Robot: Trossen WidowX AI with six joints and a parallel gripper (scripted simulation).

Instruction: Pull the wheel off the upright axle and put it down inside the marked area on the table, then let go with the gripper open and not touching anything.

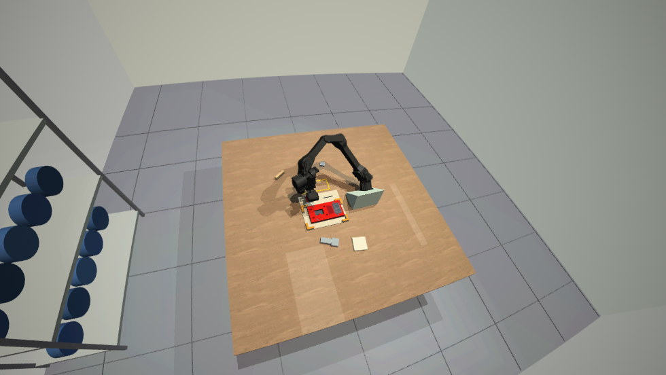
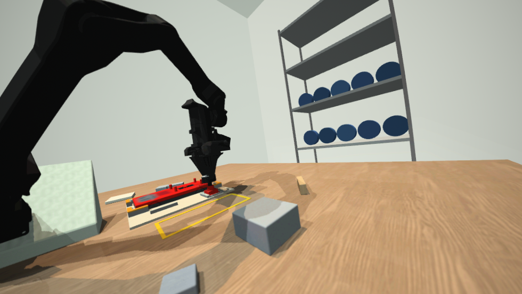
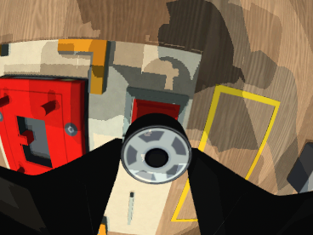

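My gripper tip is 2 cm above the upright axle. Round my gripper tip: wheel: right at my gripper tip; small wooden block: 23 cm to the right, 12 cm ahead, 4 cm below; grey block: 26 cm to the right, 6 cm behind, 3 cm below.
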